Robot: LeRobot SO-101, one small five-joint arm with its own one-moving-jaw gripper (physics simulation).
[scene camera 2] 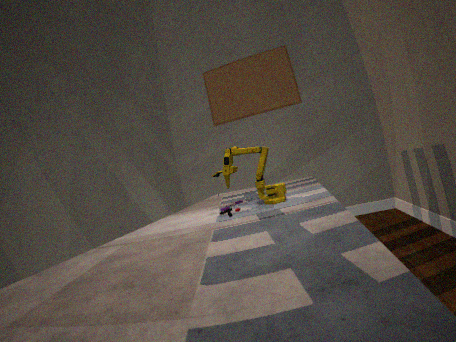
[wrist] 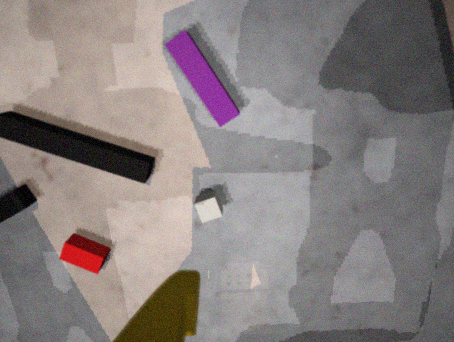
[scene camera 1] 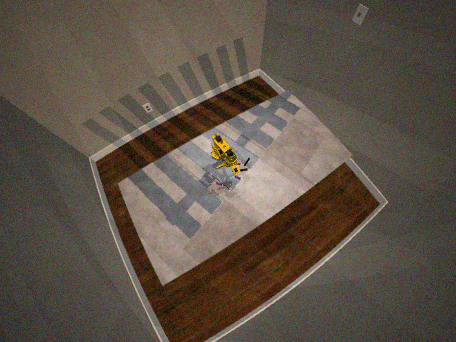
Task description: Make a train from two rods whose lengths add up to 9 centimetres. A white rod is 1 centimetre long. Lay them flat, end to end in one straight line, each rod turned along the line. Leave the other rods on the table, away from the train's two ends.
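Places are measured from the arm's base along level axes (x ahead, y left, z up), in centimetres.
Where they show: hand at its tool point: (scene camera 2: pixel 228 187) (wrist: pixel 198 294); arm's base at its link origin: (scene camera 2: pixel 271 202) (scene camera 1: pixel 220 155).
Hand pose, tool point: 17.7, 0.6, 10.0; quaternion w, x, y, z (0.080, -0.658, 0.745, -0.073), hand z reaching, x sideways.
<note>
Each offset is from my tool point to the centre of the thing, as dx, dy, dz. "spot": to the spot under its first point. Level surfaces: height alone.
My gripper (scene camera 1: pixel 236 170) (scene camera 2: pixel 222 181) is fully open and empty, above the table. In the wrist view one notched jaw (wrist: pixel 167 310) shows at the bottom. A long black rod {+1.1, +6.5, -9.5} (wrist: pixel 75 145) lies flat at the left. A second black rod {spot: -1.3, +9.7, -9.0} (wrist: pixel 15 202) is cut off by the left edge. A short red rod {-4.4, +7.1, -9.5} (wrist: pixel 85 253) (scene camera 2: pixel 238 209) lies apart from both, below the long black rod and roughly parallel to it. A purple rod {+3.6, +0.4, -9.5} (wrist: pixel 202 78) (scene camera 1: pixel 237 177) lies slanted at upper centre. A small white rod {-2.1, +0.7, -9.5} (wrist: pixel 208 209) lies just beyond the jaw's tip. No rods touch end to end in the wrist view.
Another purple rod {+0.6, -13.0, -9.5} (scene camera 1: pixel 218 183) (scene camera 2: pixel 239 202) lies apart from the others and does not show in the wrist view. The black rods and the red rod are near each other on one side of the gripper. Patches of shadow cross the pale table top {dz -10.0} (scene camera 1: pixel 295 155).
</note>
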